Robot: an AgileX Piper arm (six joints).
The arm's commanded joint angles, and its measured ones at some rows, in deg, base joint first. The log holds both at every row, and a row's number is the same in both.
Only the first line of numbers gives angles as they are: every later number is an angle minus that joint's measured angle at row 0.
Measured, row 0:
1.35, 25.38, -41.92, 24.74, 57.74, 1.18
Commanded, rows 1 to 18:
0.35, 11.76, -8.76, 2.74, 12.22, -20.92
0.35, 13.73, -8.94, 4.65, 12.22, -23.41
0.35, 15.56, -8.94, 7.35, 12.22, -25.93
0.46, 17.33, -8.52, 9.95, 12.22, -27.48
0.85, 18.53, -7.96, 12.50, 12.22, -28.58
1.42, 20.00, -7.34, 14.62, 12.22, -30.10
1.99, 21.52, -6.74, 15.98, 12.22, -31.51
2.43, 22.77, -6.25, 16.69, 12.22, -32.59
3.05, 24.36, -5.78, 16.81, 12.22, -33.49
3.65, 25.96, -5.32, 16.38, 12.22, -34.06
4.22, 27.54, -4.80, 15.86, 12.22, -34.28
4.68, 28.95, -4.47, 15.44, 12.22, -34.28
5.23, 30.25, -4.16, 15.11, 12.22, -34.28
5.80, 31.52, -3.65, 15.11, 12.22, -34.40
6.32, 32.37, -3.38, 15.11, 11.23, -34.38
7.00, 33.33, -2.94, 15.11, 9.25, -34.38
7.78, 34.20, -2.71, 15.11, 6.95, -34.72
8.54, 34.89, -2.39, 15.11, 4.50, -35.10
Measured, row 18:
6.24, 32.13, -3.56, 15.04, 10.88, -33.54
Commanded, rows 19 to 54:
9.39, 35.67, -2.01, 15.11, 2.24, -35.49
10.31, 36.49, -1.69, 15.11, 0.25, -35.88
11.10, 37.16, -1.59, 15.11, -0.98, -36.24
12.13, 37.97, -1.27, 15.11, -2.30, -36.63
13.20, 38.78, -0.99, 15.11, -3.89, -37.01
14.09, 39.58, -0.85, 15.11, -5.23, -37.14
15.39, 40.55, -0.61, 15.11, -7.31, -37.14
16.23, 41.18, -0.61, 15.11, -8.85, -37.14
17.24, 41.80, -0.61, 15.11, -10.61, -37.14
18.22, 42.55, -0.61, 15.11, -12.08, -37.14
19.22, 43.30, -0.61, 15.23, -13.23, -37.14
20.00, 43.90, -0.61, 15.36, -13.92, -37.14
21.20, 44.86, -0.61, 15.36, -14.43, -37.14
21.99, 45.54, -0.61, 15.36, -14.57, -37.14
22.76, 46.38, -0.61, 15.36, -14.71, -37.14
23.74, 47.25, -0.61, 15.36, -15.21, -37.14
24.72, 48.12, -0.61, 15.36, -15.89, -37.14
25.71, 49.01, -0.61, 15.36, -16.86, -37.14
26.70, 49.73, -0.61, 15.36, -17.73, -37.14
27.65, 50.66, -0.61, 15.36, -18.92, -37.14
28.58, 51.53, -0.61, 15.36, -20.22, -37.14
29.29, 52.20, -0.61, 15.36, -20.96, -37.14
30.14, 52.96, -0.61, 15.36, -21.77, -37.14
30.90, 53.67, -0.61, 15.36, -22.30, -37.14
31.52, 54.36, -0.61, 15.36, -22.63, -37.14
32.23, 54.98, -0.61, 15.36, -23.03, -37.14
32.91, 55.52, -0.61, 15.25, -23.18, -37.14
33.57, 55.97, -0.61, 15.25, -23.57, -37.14
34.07, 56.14, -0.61, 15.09, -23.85, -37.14
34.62, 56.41, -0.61, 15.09, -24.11, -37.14
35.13, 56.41, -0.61, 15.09, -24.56, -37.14
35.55, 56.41, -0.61, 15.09, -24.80, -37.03
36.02, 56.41, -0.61, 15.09, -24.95, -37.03
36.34, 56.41, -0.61, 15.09, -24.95, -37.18
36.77, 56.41, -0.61, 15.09, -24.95, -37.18
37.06, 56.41, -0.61, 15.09, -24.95, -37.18
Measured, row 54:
35.66, 56.36, -0.96, 15.16, -24.22, -36.53
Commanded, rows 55 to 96:
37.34, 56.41, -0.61, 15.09, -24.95, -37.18
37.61, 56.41, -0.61, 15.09, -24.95, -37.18
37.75, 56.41, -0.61, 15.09, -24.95, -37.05
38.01, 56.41, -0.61, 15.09, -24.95, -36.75
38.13, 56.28, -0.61, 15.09, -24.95, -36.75
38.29, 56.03, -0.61, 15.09, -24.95, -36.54
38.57, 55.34, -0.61, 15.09, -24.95, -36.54
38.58, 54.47, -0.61, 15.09, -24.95, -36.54
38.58, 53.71, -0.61, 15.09, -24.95, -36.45
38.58, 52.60, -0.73, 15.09, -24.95, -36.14
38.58, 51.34, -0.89, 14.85, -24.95, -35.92
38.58, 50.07, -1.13, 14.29, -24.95, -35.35
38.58, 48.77, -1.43, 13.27, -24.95, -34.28
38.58, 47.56, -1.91, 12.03, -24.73, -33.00
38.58, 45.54, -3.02, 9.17, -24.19, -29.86
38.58, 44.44, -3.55, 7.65, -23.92, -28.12
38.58, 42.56, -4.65, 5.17, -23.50, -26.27
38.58, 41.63, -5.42, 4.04, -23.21, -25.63
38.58, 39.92, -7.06, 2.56, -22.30, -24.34
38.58, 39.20, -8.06, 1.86, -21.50, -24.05
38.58, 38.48, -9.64, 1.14, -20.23, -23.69
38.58, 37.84, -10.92, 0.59, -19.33, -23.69
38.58, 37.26, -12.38, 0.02, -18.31, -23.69
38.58, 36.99, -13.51, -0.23, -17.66, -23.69
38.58, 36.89, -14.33, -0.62, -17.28, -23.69
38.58, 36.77, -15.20, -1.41, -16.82, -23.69
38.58, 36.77, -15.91, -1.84, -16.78, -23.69
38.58, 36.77, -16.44, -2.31, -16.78, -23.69
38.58, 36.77, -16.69, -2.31, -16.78, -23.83
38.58, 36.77, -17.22, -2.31, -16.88, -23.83
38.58, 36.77, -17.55, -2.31, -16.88, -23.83
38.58, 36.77, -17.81, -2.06, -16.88, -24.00
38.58, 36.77, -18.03, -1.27, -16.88, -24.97
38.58, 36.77, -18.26, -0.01, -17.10, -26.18
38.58, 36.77, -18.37, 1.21, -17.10, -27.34
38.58, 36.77, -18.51, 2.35, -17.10, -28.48
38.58, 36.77, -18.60, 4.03, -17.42, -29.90
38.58, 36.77, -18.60, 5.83, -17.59, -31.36
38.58, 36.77, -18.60, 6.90, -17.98, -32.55
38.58, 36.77, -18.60, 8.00, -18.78, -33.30
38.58, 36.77, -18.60, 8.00, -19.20, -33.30
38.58, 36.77, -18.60, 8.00, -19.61, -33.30
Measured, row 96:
38.55, 37.31, -18.16, 5.75, -17.11, -31.41
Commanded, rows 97 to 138:
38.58, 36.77, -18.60, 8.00, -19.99, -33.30
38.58, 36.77, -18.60, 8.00, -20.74, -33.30
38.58, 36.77, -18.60, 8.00, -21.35, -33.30
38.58, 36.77, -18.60, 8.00, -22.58, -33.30
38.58, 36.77, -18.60, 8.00, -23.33, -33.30
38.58, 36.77, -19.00, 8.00, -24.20, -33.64
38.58, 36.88, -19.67, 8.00, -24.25, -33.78
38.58, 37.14, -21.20, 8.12, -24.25, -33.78
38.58, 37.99, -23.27, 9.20, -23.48, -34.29
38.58, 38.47, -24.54, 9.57, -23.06, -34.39
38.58, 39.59, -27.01, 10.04, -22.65, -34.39
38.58, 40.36, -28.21, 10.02, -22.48, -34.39
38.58, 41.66, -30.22, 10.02, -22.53, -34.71
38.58, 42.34, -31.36, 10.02, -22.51, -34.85
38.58, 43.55, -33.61, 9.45, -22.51, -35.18
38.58, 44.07, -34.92, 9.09, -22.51, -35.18
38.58, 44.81, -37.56, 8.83, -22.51, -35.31
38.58, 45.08, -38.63, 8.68, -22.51, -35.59
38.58, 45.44, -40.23, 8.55, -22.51, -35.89
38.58, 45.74, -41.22, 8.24, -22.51, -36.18
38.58, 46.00, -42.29, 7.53, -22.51, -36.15
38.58, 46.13, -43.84, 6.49, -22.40, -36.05
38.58, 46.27, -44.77, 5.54, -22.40, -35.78
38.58, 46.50, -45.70, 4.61, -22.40, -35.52
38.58, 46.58, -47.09, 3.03, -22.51, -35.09
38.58, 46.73, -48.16, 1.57, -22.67, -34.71
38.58, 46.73, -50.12, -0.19, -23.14, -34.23
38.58, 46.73, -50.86, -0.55, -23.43, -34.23
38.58, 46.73, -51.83, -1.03, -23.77, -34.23
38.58, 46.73, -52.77, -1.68, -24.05, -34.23
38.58, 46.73, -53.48, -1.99, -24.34, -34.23
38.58, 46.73, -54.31, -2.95, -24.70, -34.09
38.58, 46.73, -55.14, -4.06, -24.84, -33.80
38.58, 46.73, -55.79, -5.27, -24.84, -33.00
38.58, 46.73, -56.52, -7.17, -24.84, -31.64
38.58, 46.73, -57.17, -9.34, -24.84, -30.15
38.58, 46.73, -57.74, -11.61, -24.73, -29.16
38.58, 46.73, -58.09, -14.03, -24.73, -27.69
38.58, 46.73, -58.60, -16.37, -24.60, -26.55
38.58, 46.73, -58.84, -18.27, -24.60, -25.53
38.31, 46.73, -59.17, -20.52, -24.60, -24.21
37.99, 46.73, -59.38, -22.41, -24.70, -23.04
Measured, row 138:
38.55, 46.76, -57.96, -13.94, -23.50, -27.64
